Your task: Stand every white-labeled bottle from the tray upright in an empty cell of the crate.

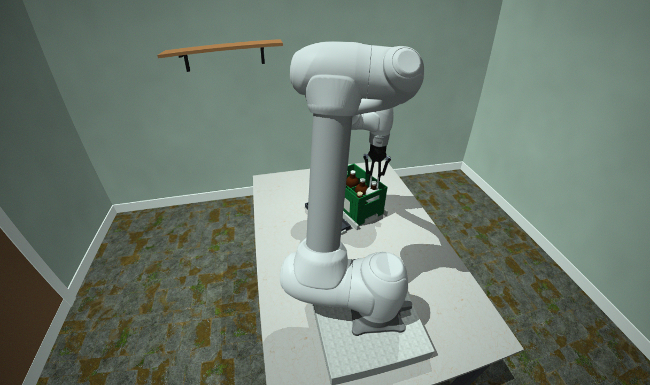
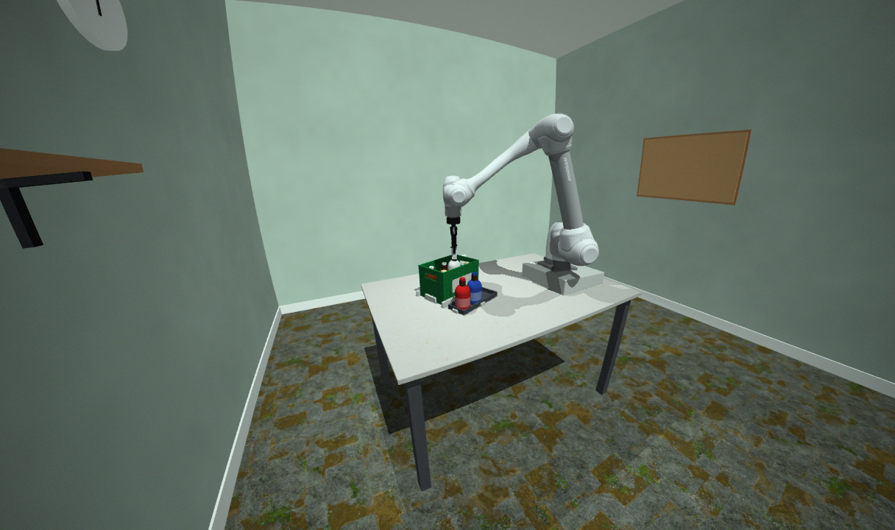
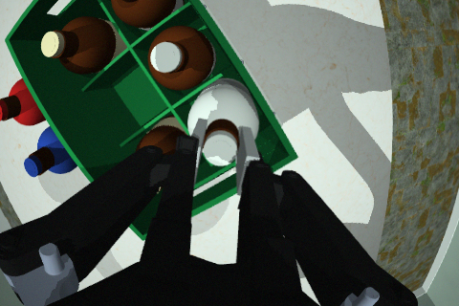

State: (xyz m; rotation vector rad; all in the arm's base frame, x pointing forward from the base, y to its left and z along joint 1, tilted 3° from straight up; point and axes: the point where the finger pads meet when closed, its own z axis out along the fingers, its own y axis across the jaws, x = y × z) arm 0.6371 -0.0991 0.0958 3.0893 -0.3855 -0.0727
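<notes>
Right now my hand is 9 cm above the white-labeled bottle. The rest, counted from my hand: blue bottle: 24 cm to the left, 12 cm below, 3 cm behind; then dark tray: 24 cm to the left, 19 cm below, 3 cm behind; then green crate: 12 cm below, 8 cm to the left, 5 cm ahead.
</notes>
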